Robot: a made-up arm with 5 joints.
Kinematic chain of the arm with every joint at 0, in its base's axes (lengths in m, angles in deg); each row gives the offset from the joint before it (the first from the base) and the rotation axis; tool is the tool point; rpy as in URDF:
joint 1: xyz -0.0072 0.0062 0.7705 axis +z
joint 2: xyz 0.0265 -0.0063 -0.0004 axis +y
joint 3: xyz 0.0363 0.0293 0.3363 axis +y
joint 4: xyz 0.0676 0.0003 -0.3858 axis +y
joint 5: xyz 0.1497 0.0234 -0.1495 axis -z
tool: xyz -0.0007 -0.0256 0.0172 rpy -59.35 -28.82 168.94
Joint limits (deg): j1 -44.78..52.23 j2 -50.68..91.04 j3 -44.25..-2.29 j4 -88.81..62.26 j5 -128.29..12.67
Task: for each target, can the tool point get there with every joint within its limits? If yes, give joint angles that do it. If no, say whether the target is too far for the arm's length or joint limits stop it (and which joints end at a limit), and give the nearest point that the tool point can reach.
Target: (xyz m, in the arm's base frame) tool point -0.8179 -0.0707 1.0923
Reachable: no: joint limits stop it (at a limit: joint 2, joint 3, joint 4) | nearest point -0.2505 -0.0169 0.6836 | short by 0.701 m
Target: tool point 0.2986 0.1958 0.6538
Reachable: yes | joints 27.95 24.33 -7.45 -50.94 -30.01
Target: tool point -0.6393 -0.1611 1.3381
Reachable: no: joint limits stop it (at a limit: joint 1, joint 2, joint 3, joint 4) | nearest point -0.0623 0.0346 1.2327 | short by 0.618 m
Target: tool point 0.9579 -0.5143 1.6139
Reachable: no: too far | nearest point 0.4248 -0.2268 1.1362 | short by 0.771 m
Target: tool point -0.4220 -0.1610 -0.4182
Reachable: no: too far | nearest point -0.0421 0.0488 0.2280 | short by 0.778 m
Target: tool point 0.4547 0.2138 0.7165
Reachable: yes | joints 19.07 41.41 -36.90 -71.06 -88.54
